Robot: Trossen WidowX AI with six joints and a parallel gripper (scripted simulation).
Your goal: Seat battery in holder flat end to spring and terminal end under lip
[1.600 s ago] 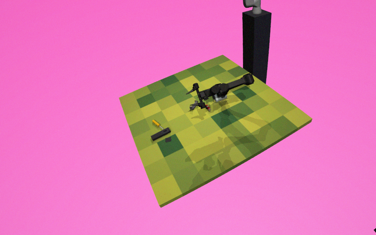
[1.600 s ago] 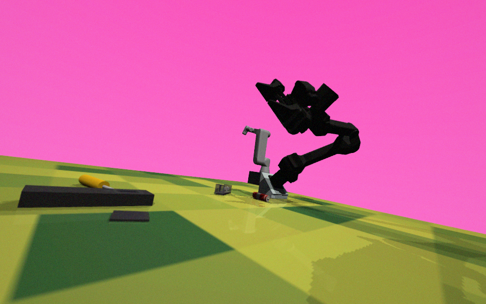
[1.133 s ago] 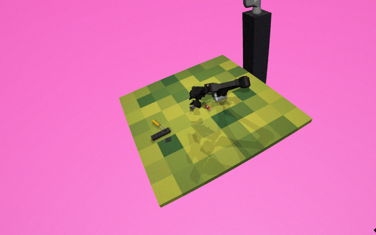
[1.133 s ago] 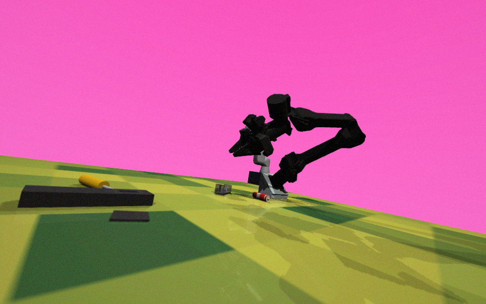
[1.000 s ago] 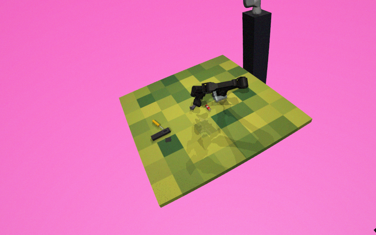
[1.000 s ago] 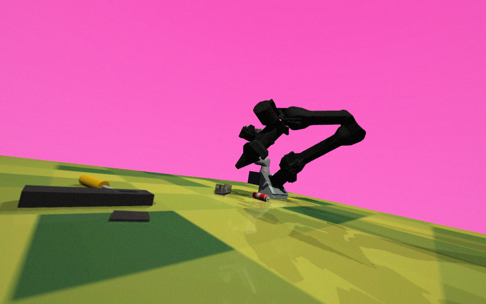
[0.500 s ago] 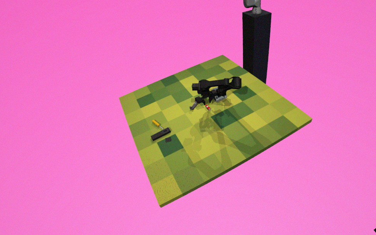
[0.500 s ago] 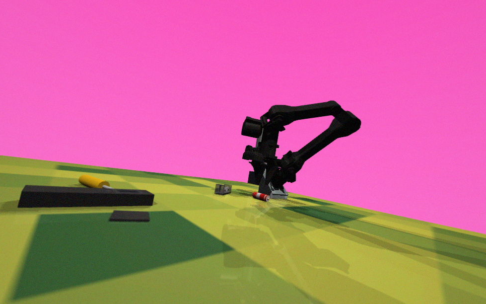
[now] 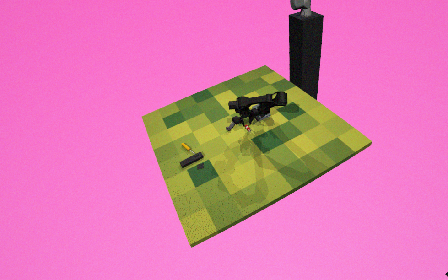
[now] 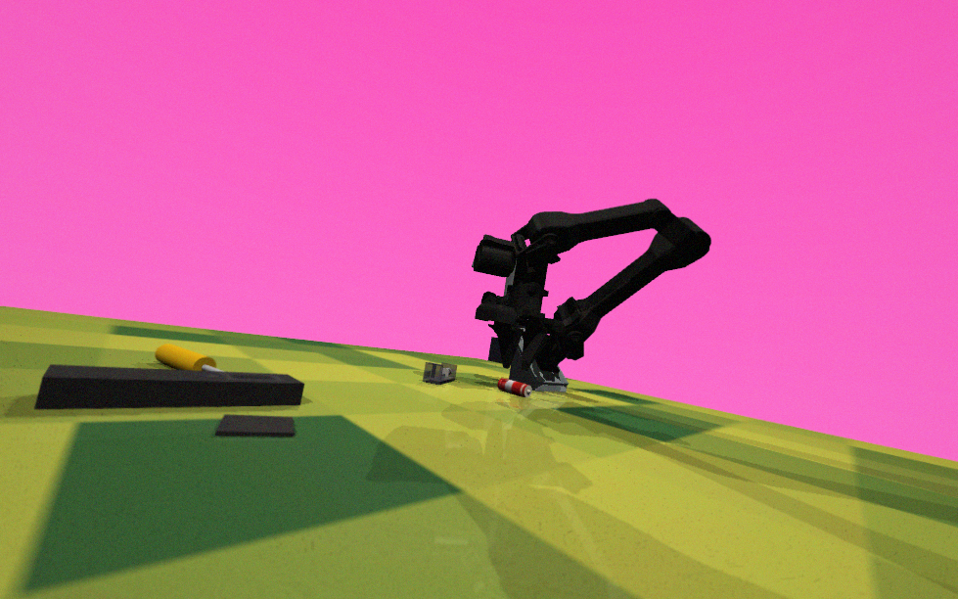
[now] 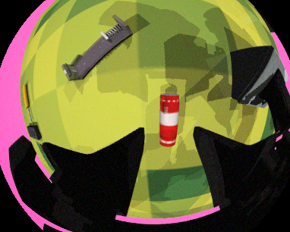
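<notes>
The battery is 3 cm below my gripper tip. From my gripper tip the other things lie so: yellow-handled screwdriver (44 cm ahead, 3 cm to the right, 3 cm below); dark plate (42 cm ahead, 16 cm to the left, 4 cm below); long black block (46 cm ahead, 8 cm to the left, 3 cm below).
</notes>
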